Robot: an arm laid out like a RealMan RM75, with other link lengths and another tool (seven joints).
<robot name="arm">
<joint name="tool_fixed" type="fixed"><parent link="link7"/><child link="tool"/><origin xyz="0.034 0.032 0.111" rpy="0.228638 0 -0.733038"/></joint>
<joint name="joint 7" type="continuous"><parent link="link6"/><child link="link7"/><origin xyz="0 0 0.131" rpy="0 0 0"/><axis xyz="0 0 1"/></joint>
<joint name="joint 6" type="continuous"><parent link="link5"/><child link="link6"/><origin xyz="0 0 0" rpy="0 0 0"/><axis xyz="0 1 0"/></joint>
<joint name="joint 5" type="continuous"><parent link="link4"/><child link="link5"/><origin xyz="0 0 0.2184" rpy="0 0 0"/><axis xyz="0 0 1"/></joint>
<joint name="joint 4" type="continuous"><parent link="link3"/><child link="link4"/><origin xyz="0 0 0" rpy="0 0 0"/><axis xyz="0 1 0"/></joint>
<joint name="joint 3" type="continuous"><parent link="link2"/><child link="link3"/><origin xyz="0 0 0.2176" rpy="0 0 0"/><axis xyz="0 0 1"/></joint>
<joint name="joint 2" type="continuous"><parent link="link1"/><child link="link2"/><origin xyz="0 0 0" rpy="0 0 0"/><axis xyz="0 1 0"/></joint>
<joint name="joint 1" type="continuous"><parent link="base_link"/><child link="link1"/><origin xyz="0 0 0.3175" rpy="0 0 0"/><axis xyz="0 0 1"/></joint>
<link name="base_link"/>
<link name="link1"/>
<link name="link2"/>
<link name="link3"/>
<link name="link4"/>
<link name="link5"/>
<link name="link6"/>
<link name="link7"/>
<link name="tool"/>
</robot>
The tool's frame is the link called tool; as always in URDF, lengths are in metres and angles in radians. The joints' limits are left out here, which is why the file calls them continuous.
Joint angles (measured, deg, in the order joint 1, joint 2, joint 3, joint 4, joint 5, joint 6, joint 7), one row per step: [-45.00, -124.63, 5.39, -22.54, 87.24, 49.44, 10.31]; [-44.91, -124.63, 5.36, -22.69, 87.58, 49.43, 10.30]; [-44.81, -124.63, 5.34, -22.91, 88.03, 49.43, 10.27]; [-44.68, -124.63, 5.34, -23.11, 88.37, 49.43, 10.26]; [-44.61, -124.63, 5.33, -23.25, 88.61, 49.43, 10.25]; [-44.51, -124.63, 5.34, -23.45, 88.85, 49.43, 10.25]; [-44.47, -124.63, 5.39, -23.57, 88.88, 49.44, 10.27]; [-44.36, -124.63, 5.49, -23.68, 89.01, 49.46, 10.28]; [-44.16, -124.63, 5.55, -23.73, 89.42, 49.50, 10.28]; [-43.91, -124.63, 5.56, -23.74, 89.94, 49.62, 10.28]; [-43.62, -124.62, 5.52, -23.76, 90.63, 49.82, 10.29]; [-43.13, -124.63, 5.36, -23.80, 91.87, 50.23, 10.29]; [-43.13, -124.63, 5.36, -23.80, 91.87, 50.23, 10.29]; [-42.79, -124.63, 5.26, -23.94, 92.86, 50.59, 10.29]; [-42.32, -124.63, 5.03, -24.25, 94.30, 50.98, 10.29]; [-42.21, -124.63, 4.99, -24.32, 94.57, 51.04, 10.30]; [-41.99, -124.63, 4.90, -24.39, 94.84, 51.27, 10.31]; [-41.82, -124.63, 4.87, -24.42, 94.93, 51.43, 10.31]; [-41.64, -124.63, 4.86, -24.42, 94.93, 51.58, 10.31]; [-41.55, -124.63, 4.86, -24.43, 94.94, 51.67, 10.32]
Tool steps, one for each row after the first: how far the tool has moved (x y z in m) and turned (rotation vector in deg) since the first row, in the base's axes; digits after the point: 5 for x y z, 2 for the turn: [0.00046, -0.00159, -0.00101, -0.24, 0.00, -0.16]; [0.00130, -0.00383, -0.00241, -0.58, -0.02, -0.39]; [0.00169, -0.00582, -0.00360, -0.87, -0.04, -0.52]; [0.00212, -0.00714, -0.00439, -1.07, -0.06, -0.63]; [0.00255, -0.00886, -0.00541, -1.32, -0.11, -0.73]; [0.00275, -0.00971, -0.00591, -1.44, -0.14, -0.75]; [0.00261, -0.01110, -0.00667, -1.62, -0.12, -0.81]; [0.00221, -0.01299, -0.00758, -1.83, -0.01, -1.01]; [0.00182, -0.01490, -0.00823, -1.99, 0.09, -1.27]; [0.00172, -0.01713, -0.00880, -2.14, 0.18, -1.65]; [0.00217, -0.02094, -0.00959, -2.37, 0.20, -2.33]; [0.00217, -0.02094, -0.00959, -2.37, 0.20, -2.33]; [0.00329, -0.02442, -0.01042, -2.62, 0.14, -2.96]; [0.00516, -0.02964, -0.01199, -3.07, 0.01, -3.77]; [0.00538, -0.03073, -0.01236, -3.17, -0.01, -3.90]; [0.00555, -0.03176, -0.01211, -3.15, -0.17, -3.98]; [0.00532, -0.03228, -0.01180, -3.10, -0.29, -3.95]; [0.00474, -0.03250, -0.01135, -3.01, -0.40, -3.84]; [0.00454, -0.03271, -0.01114, -2.97, -0.46, -3.81]
